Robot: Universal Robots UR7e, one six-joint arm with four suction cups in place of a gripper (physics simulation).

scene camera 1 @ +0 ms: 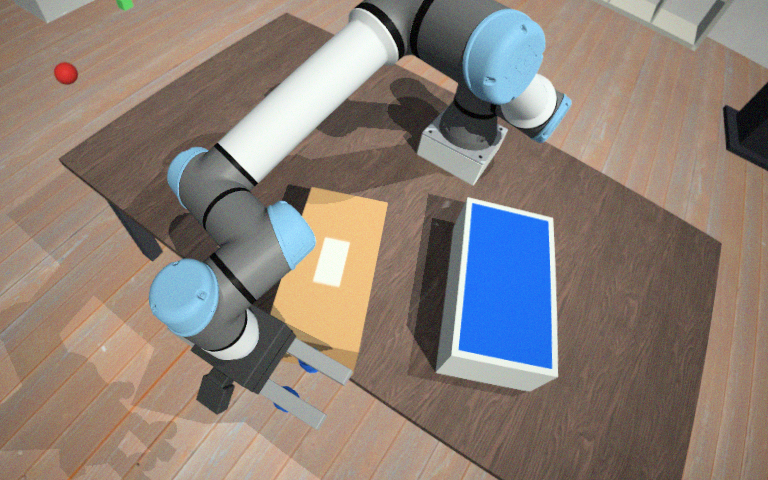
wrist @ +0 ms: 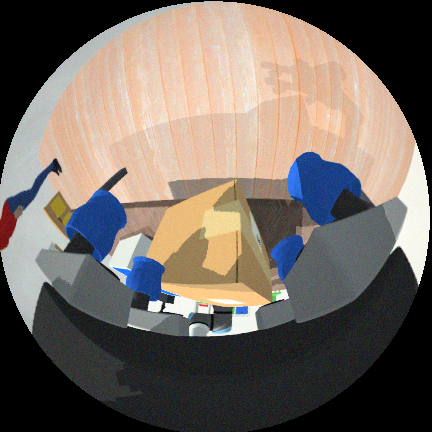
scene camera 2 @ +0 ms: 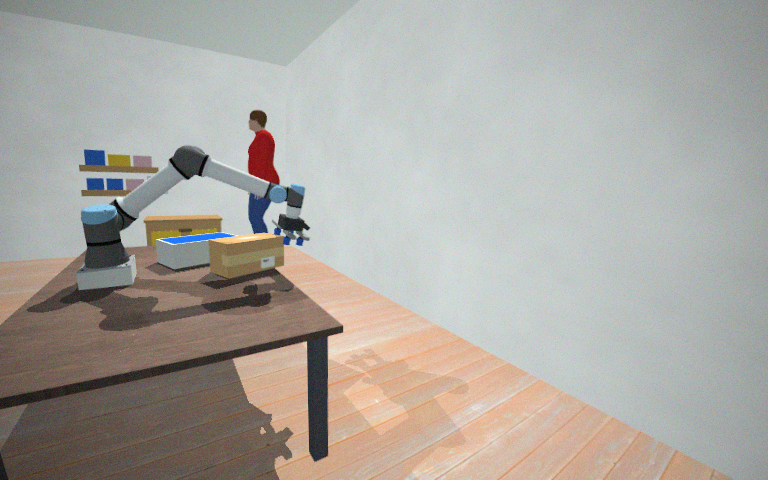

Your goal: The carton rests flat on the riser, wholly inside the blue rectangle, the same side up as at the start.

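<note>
The tan carton lies flat on the table, with a white label on its top and tape on its end. The white riser stands apart beside it, its top bearing the blue rectangle, which has no carton on it. My gripper is open, its blue suction cups holding nothing. It hangs off the carton's end, past the table edge, about as high as the carton's top. In scene camera 1 two cups are hidden.
The arm's base stands on the dark table, behind carton and riser. A person in red stands beyond the table, near a wooden cabinet. A red ball lies on the floor.
</note>
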